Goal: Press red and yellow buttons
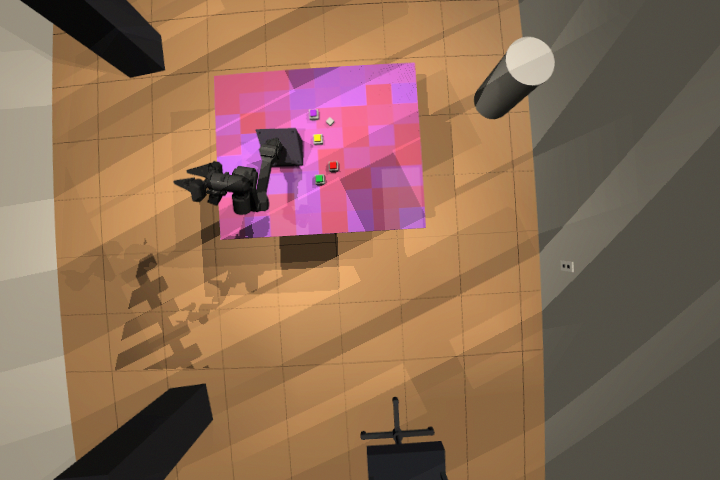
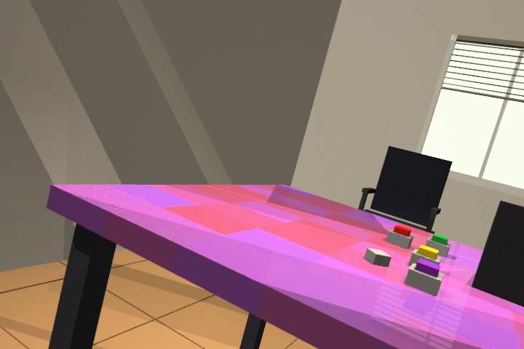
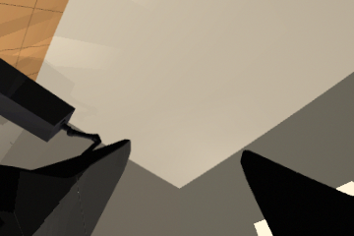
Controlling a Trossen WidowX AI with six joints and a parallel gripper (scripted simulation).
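The red button lies 54 cm below my gripper tip, 46 cm ahead of it and 11 cm to the left of it. From my gripper tip the other things lie so: green button (54 cm below, 38 cm ahead, 5 cm to the left); yellow button (54 cm below, 40 cm ahead, 27 cm to the left); purple button (54 cm below, 40 cm to the left, 40 cm ahead).
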